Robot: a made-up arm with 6 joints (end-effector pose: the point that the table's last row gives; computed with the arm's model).
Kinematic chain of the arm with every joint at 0, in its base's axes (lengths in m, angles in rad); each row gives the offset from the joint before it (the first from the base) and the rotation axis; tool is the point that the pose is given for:
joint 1: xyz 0 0 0.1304 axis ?
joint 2: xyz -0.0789 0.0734 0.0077 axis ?
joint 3: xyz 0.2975 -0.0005 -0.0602 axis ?
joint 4: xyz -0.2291 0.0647 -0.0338 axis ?
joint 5: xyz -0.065 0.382 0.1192 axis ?
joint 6: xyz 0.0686 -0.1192 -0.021 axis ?
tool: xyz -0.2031 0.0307 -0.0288
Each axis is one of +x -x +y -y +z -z.
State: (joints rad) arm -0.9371 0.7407 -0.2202 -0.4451 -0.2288 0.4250
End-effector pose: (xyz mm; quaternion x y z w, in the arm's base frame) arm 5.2 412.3 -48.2 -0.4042 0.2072 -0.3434 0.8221
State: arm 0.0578 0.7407 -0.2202 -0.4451 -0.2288 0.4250
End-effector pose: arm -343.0 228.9 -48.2 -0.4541 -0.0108 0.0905 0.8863
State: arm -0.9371 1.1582 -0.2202 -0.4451 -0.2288 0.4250
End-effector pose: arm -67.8 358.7 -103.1 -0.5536 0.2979 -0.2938 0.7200
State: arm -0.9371 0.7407 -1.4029 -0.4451 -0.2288 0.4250
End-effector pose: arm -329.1 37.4 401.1 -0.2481 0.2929 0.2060 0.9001
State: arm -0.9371 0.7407 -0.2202 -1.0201 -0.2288 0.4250
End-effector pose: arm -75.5 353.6 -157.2 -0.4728 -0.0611 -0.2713 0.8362
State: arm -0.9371 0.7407 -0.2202 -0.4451 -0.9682 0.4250
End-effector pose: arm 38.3 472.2 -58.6 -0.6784 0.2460 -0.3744 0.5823
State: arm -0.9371 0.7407 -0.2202 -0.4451 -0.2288 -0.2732
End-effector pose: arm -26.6 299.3 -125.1 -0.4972 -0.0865 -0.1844 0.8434
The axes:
joint 1: +z
joint 2: -x
joint 3: -z
joint 4: +y
joint 5: +x
joint 6: +y

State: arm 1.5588 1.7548 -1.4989 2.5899 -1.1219 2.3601
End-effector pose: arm 269.3 -334.4 367.8 -0.1617 0.2612 0.8380 0.4510
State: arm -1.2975 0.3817 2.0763 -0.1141 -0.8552 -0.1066
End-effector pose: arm 471.9 -619.8 76.1 0.2092 -0.3504 0.8941 0.1844
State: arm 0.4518 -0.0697 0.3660 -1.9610 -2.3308 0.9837
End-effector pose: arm -156.8 754.0 -67.5 -0.0838 -0.1547 -0.9028 0.3923
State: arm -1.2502 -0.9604 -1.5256 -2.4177 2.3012 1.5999
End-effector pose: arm -20.3 160.0 -18.8 -0.6646 -0.4291 0.5824 0.1870
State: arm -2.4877 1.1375 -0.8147 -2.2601 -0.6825 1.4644
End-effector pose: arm 216.6 441.8 -13.7 -0.3086 0.2140 -0.7917 0.4818
